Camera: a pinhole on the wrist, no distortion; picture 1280 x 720 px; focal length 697.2 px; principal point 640.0 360.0 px. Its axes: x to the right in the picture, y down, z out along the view. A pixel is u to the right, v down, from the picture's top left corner.
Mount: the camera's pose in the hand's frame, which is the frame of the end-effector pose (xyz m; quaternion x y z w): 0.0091 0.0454 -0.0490 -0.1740 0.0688 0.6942 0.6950
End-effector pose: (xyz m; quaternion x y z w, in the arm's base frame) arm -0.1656 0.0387 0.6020 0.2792 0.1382 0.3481 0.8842
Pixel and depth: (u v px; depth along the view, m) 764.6 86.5 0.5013
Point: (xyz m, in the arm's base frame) -0.0511 0.1481 1.1096
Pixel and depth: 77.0 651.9 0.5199
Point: -0.0411 -0.4888 0.9493
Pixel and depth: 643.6 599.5 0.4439
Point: -0.2689 -0.1232 1.0011
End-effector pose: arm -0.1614 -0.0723 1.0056 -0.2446 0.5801 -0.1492 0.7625
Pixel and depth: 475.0 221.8 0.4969
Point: 0.2888 0.0929 1.0202
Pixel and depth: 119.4 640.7 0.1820
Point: -0.0378 -0.0125 1.1262
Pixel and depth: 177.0 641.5 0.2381
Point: 0.0075 0.0127 1.1648
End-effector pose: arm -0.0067 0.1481 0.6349 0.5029 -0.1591 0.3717 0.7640
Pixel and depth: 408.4 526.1 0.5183
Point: -0.1151 -0.3381 0.7614
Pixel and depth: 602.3 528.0 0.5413
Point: -0.2265 -0.2851 0.8375
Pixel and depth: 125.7 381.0 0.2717
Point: 0.0367 -0.1206 0.6939
